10 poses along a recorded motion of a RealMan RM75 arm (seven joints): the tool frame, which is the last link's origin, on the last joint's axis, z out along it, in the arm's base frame.
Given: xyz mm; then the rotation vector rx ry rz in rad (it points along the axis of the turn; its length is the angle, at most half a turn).
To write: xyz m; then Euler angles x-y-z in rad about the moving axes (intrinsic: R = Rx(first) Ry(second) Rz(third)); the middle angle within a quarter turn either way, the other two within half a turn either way. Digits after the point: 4 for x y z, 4 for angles.
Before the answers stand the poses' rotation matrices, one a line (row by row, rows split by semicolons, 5 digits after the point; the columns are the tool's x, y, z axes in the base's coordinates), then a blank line. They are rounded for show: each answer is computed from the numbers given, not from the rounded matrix.
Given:
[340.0 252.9 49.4 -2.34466 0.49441 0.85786]
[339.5 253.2 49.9 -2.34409 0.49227 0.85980]
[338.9 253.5 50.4 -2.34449 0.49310 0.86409]
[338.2 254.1 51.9 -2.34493 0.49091 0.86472]
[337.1 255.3 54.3 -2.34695 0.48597 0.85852]
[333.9 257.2 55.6 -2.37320 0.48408 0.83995]
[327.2 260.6 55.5 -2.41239 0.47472 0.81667]
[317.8 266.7 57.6 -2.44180 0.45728 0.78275]
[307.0 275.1 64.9 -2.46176 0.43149 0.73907]
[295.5 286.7 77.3 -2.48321 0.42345 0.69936]
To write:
0.72345 -0.51633 -0.45829; -0.13768 -0.75838 0.63710; -0.67651 -0.39781 -0.61974
0.72306 -0.51541 -0.45992; -0.13570 -0.75881 0.63702; -0.67732 -0.39819 -0.61861
0.72101 -0.51595 -0.46253; -0.13576 -0.75976 0.63588; -0.67949 -0.39568 -0.61784
0.72134 -0.51460 -0.46353; -0.13427 -0.76048 0.63533; -0.67944 -0.39605 -0.61766
0.72555 -0.51085 -0.46109; -0.13241 -0.76114 0.63493; -0.67531 -0.39962 -0.61989
0.73721 -0.50023 -0.45419; -0.14220 -0.77203 0.61948; -0.66053 -0.39210 -0.64028
0.75378 -0.48100 -0.44772; -0.15101 -0.78989 0.59436; -0.63954 -0.38040 -0.66804
0.77478 -0.45973 -0.43401; -0.15229 -0.80197 0.57763; -0.61362 -0.38144 -0.69136
0.79944 -0.43553 -0.41378; -0.14623 -0.80912 0.56916; -0.58268 -0.39450 -0.71053
0.81769 -0.42140 -0.39218; -0.15220 -0.81528 0.55870; -0.55518 -0.39715 -0.73079

[0.3400 0.2529 0.0494 -2.3424 -0.4761 0.6199]
[0.3395 0.2532 0.0499 -2.3415 -0.4779 0.6193]
[0.3389 0.2535 0.0504 -2.3418 -0.4809 0.6211]
[0.3382 0.2541 0.0519 -2.3421 -0.4820 0.6197]
[0.3371 0.2553 0.0543 -2.3442 -0.4792 0.6135]
[0.3339 0.2572 0.0556 -2.3727 -0.4715 0.5962]
[0.3272 0.2606 0.0555 -2.4145 -0.4642 0.5680]
[0.3178 0.2667 0.0576 -2.4456 -0.4489 0.5355]
[0.3070 0.2751 0.0649 -2.4662 -0.4266 0.4988]
[0.2955 0.2867 0.0773 -2.4889 -0.4030 0.4759]

